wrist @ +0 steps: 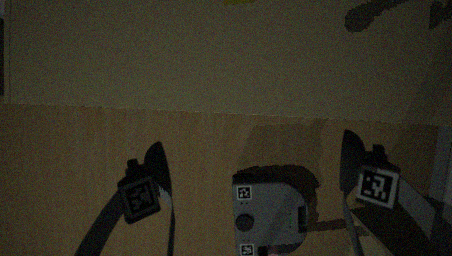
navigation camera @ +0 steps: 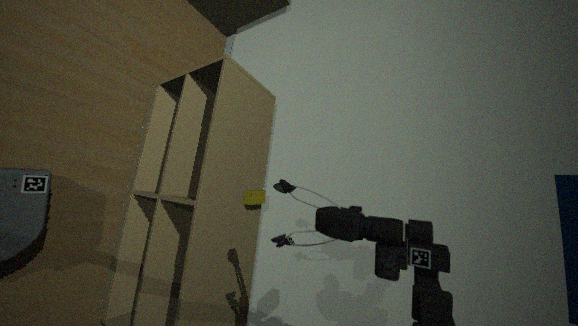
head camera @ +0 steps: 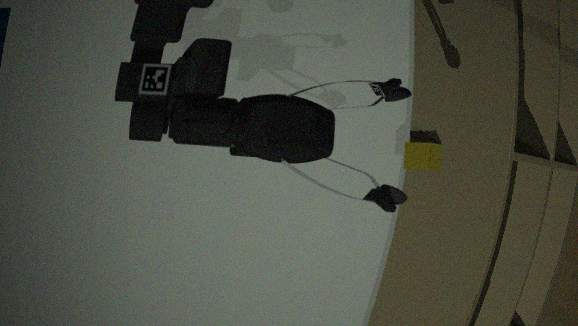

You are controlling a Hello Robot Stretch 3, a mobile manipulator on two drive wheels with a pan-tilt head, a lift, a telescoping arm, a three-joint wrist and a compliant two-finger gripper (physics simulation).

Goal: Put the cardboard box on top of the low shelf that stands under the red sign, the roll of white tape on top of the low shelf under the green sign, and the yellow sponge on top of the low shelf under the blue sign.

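Pixels of known places: gripper, fingertip midpoint: (wrist: 251,156) (navigation camera: 274,211) (head camera: 406,145); robot's base at its link origin: (wrist: 245,206).
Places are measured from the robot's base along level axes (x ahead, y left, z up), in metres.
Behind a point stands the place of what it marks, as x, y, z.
Note:
A yellow sponge (head camera: 423,156) {-0.021, -0.725, 0.655} (navigation camera: 254,197) {-0.021, -0.721, 0.655} (wrist: 240,1) {-0.025, -0.701, 0.621} lies on top of the low wooden shelf (head camera: 450,225) {0.128, -0.641, 0.610} (navigation camera: 240,125) {0.292, -0.647, 0.610} (wrist: 200,60) {0.066, -0.590, 0.610}, at its wall-side edge. A small part of it shows at the top border of the wrist view. My gripper (head camera: 395,144) {-0.022, -0.455, 0.946} (navigation camera: 282,213) {-0.022, -0.455, 0.946} (wrist: 251,156) {-0.022, -0.455, 0.946} is open, with its two fingers wide apart and no object between them. It is above the shelf's level and apart from the sponge. Part of a blue sign (head camera: 4,35) {-0.222, -0.864, 1.651} (navigation camera: 567,240) {-0.071, -0.882, 1.659} shows on the wall. The cardboard box, the white tape and the red and green signs do not show.
The pale wall (head camera: 150,225) {0.175, -0.913, 1.212} (navigation camera: 425,100) {0.408, -0.941, 1.315} runs along the shelf's back edge. My grey base (navigation camera: 22,220) {-0.123, -0.113, 0.160} (wrist: 270,205) {-0.107, -0.071, 0.160} stands on the wooden floor (navigation camera: 75,100) {0.362, -0.228, 0.000} (wrist: 65,165) {0.923, -0.236, 0.000} in front of the shelf. A dark piece (navigation camera: 240,15) {1.194, -0.910, 0.254} is past the shelf's far end. Arm and gripper shadows fall on the wall and shelf.

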